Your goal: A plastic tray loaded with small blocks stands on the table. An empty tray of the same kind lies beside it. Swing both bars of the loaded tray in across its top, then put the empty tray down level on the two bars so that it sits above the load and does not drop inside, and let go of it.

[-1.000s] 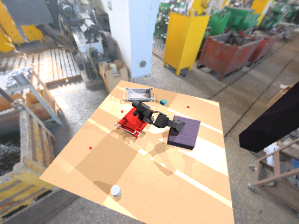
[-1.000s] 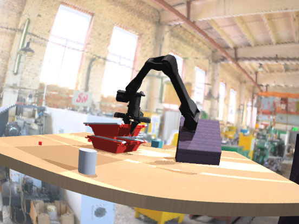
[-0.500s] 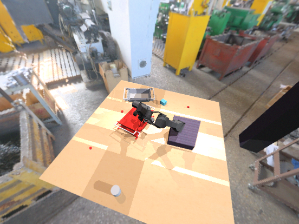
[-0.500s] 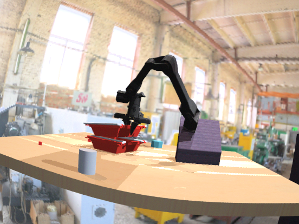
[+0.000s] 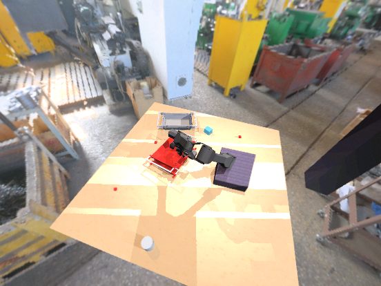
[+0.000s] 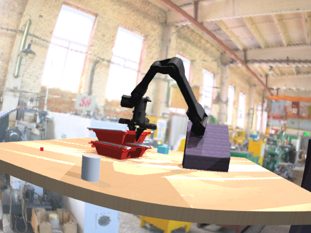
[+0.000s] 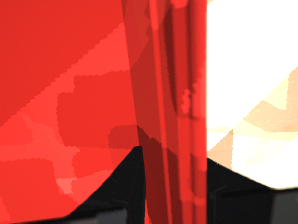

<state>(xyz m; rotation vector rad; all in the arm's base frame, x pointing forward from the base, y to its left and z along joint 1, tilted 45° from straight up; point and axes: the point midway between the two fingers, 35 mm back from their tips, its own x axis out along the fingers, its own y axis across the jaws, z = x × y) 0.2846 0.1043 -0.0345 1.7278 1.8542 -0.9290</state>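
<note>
My gripper tip is 8 cm short of the red tray, 1 cm to the left of it and 3 cm below it. From my gripper tip the other things lie so: cyan block 6 cm behind, 41 cm to the right, 7 cm below; then grey cylinder 6 cm behind, 54 cm to the left, 5 cm below.
</note>
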